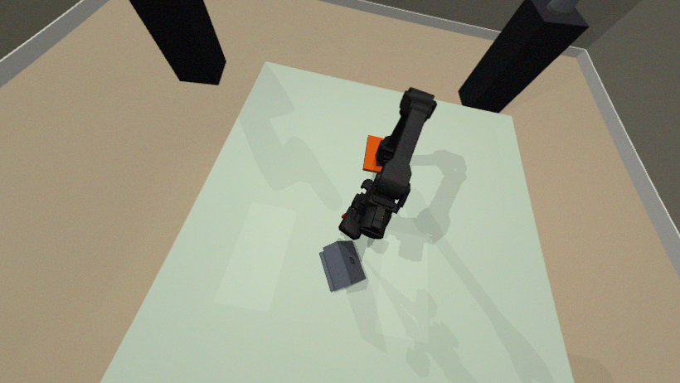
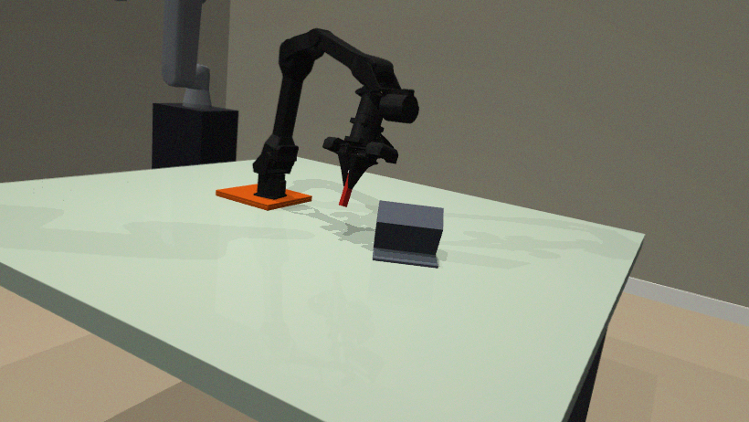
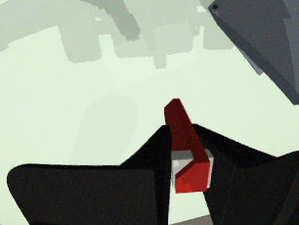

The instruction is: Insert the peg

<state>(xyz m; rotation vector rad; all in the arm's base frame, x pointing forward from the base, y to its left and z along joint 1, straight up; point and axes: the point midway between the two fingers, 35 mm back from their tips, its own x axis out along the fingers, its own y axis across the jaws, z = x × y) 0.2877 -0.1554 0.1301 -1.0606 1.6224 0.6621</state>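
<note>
The grey sloped panel is 140 mm ahead of my gripper tip and 60 mm below it. Also, from my gripper tip: red peg: 10 mm to the left, 20 mm above.
</note>
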